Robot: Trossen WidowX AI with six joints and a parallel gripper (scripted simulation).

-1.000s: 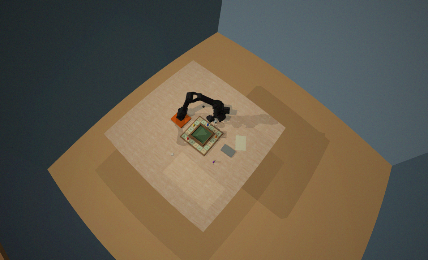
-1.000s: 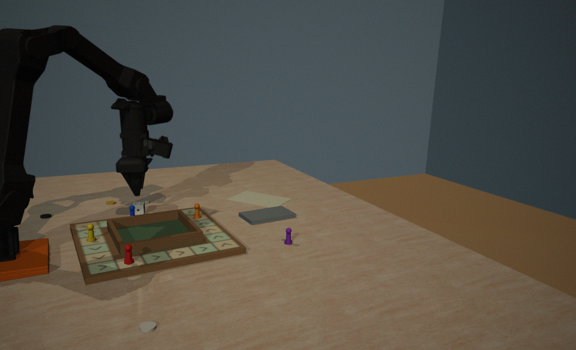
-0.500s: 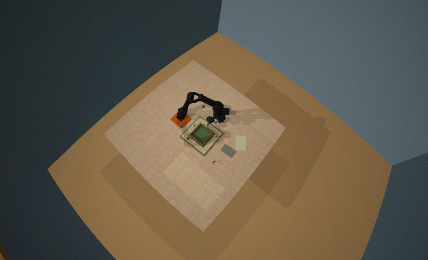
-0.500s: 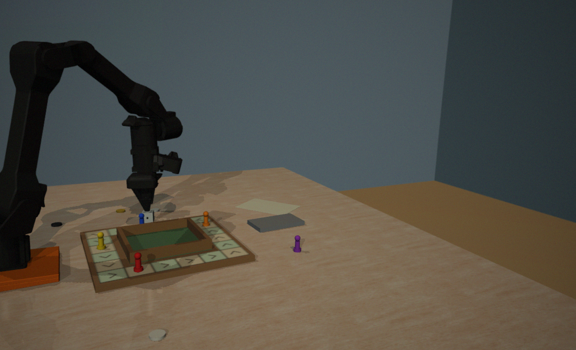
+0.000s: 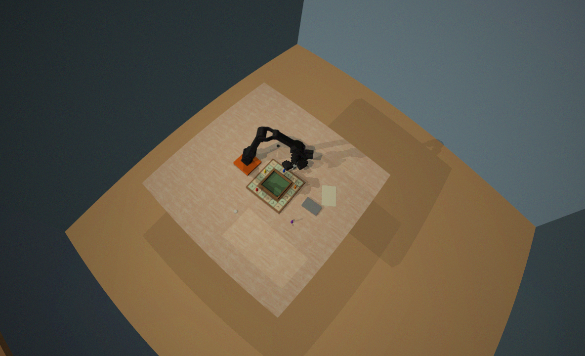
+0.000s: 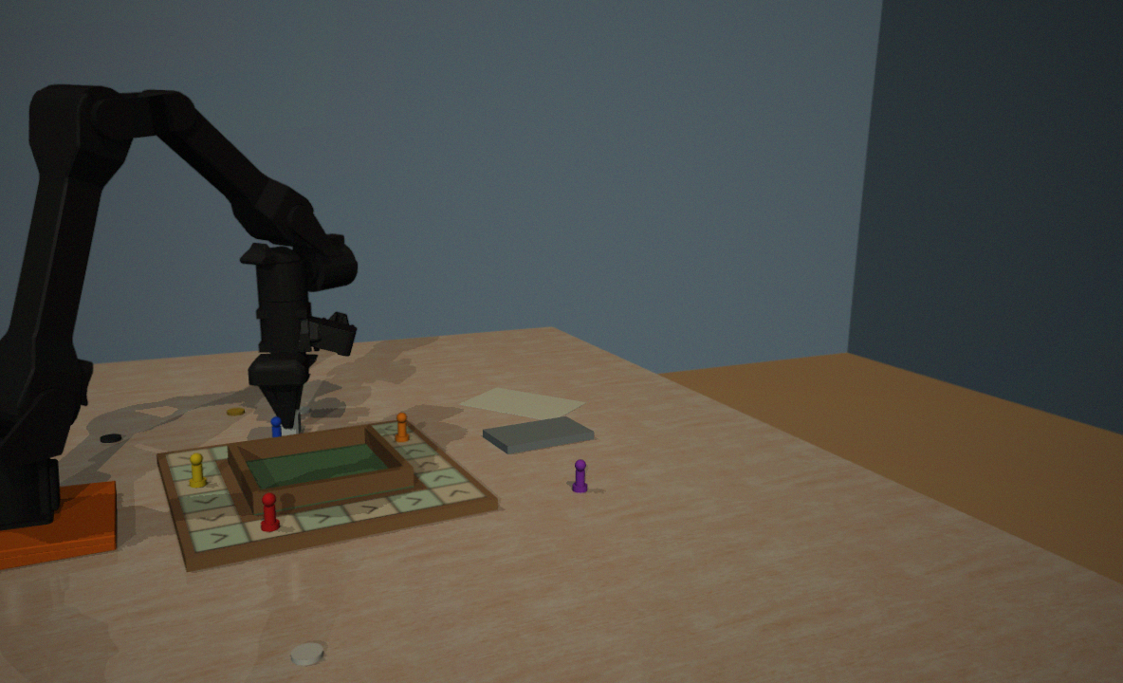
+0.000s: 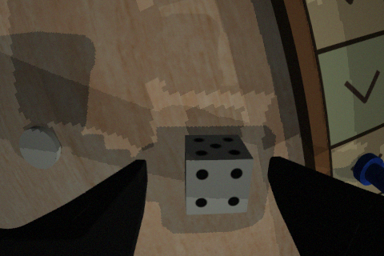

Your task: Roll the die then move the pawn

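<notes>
My gripper tip is 7 cm past the red pawn, 31 cm to the left of it and 1 cm below it. The rest, counted from my gripper tip: orange pawn (10 cm ahead, 12 cm to the right, 1 cm above); blue pawn (3 cm behind, 8 cm to the right, 1 cm above); white die (right at my gripper tip).
</notes>
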